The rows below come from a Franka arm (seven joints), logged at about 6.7 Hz.
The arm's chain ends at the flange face. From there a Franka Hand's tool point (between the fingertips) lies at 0.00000 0.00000 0.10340 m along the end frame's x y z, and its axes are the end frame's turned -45 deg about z.
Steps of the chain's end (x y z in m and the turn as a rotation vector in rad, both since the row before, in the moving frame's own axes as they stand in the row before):
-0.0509 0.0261 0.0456 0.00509 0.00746 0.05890
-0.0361 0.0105 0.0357 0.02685 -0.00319 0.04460
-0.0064 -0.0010 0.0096 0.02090 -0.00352 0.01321
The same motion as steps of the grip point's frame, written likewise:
-0.0535 -0.0173 0.0456 -0.00168 0.00887 0.05890
-0.0312 -0.0203 0.0357 0.02124 0.01673 0.04460
-0.0025 -0.0070 0.0096 0.01727 0.01229 0.01321

